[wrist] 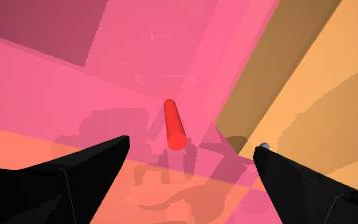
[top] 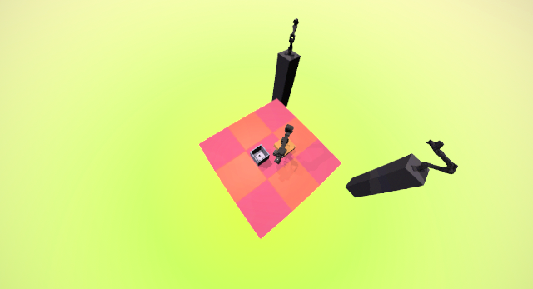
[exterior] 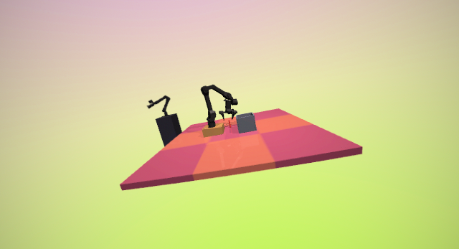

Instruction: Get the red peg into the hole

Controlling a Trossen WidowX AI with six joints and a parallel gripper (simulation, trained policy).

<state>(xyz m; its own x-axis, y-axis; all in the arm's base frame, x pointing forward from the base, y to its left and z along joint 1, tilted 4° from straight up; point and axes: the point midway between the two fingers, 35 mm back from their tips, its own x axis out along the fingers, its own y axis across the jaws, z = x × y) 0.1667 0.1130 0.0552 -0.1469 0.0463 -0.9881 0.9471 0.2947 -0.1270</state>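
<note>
My gripper tip is 4 cm above the red peg and 1 cm short of it. From my gripper tip the other things lie so: plate 18 cm to the right, 17 cm ahead, 4 cm below.
</note>
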